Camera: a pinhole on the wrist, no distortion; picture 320 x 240 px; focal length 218.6 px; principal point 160.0 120.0 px. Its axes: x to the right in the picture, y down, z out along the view. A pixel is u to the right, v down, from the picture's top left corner.
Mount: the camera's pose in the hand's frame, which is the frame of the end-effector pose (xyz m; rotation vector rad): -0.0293 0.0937 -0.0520 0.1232 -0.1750 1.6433
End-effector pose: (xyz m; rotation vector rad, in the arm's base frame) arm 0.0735 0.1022 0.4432 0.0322 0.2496 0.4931
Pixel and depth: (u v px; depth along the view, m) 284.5 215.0 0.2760
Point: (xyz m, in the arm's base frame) -0.0970 0.1945 0.7346
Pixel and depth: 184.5 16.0 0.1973
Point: 0.1195 0.2089 0.5827
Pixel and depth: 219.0 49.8 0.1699
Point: 0.0674 0.2115 0.5709
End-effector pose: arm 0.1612 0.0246 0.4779 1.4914 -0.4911 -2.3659
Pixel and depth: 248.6 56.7 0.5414
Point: -0.3406 -0.1460 0.7085
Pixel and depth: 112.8 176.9 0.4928
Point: -0.1490 0.2450 0.7218
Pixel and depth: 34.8 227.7 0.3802
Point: -0.0148 0.3310 0.6655
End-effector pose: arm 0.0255 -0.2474 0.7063 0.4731 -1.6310 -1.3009
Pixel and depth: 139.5 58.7 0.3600
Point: -0.2586 -0.1397 0.7442
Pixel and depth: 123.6 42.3 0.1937
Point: -0.0985 -0.1939 0.7543
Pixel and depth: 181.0 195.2 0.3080
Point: -0.1067 0.0174 0.7021
